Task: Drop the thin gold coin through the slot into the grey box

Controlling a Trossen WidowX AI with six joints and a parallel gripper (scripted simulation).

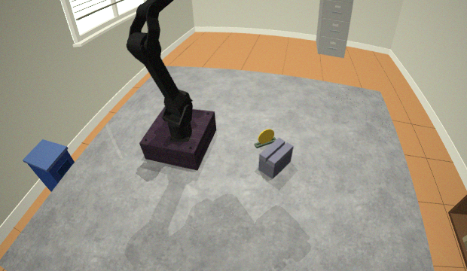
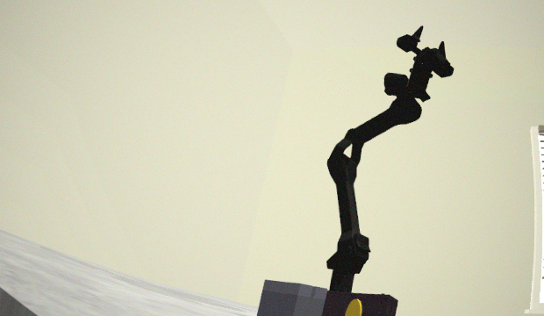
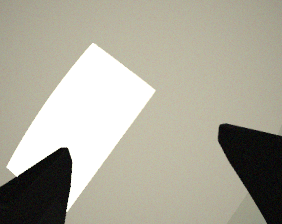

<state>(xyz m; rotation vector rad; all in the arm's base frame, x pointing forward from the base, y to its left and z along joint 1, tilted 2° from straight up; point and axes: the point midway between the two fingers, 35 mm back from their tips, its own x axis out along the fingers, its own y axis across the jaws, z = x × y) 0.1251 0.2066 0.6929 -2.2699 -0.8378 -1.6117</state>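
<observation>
My gripper tip is now 780 mm above the gold coin, 170 mm short of it and 140 mm to the left of it.
</observation>
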